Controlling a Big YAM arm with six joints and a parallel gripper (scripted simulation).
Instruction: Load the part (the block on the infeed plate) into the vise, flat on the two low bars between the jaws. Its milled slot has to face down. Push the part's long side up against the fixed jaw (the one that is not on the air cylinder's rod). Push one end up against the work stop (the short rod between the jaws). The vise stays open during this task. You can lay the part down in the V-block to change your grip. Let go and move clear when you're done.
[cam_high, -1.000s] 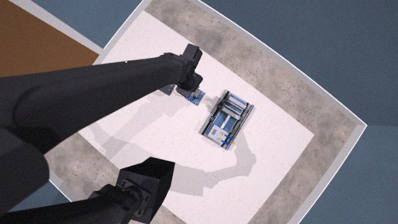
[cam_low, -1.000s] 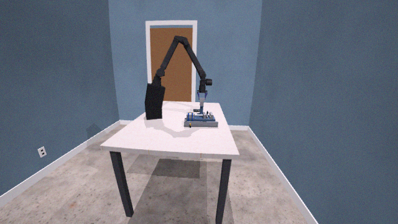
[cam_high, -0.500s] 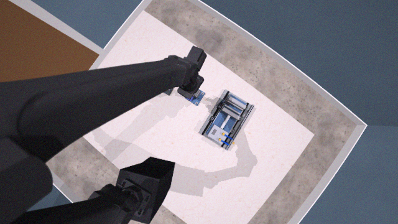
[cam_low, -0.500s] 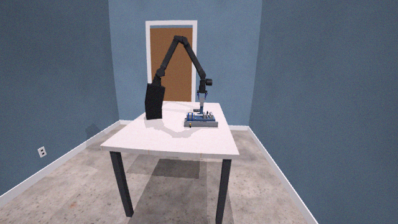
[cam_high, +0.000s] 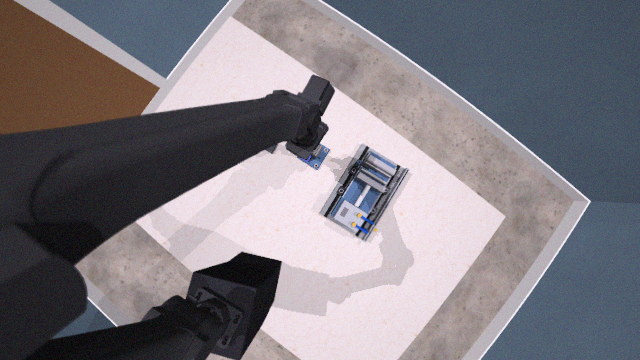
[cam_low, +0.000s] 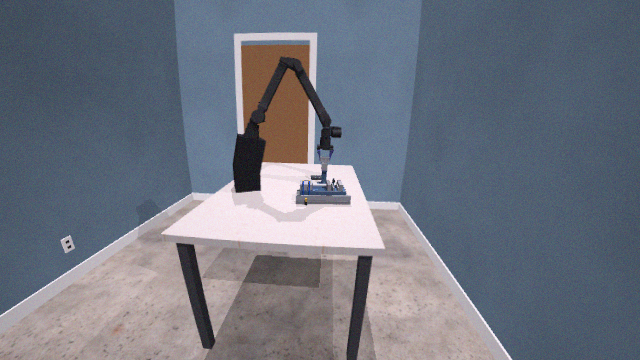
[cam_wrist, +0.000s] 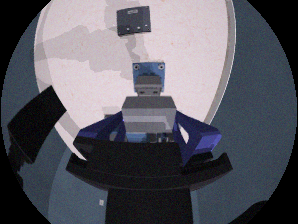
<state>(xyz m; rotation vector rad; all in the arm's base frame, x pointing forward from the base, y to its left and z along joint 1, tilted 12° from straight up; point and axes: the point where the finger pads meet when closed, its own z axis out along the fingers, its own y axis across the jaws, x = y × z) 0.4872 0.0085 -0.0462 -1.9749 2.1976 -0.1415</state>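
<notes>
My hand is 10 mm above the part. The rest, counted from my hand: dark square plate (20 mm behind, 190 mm to the left, 180 mm below).
</notes>
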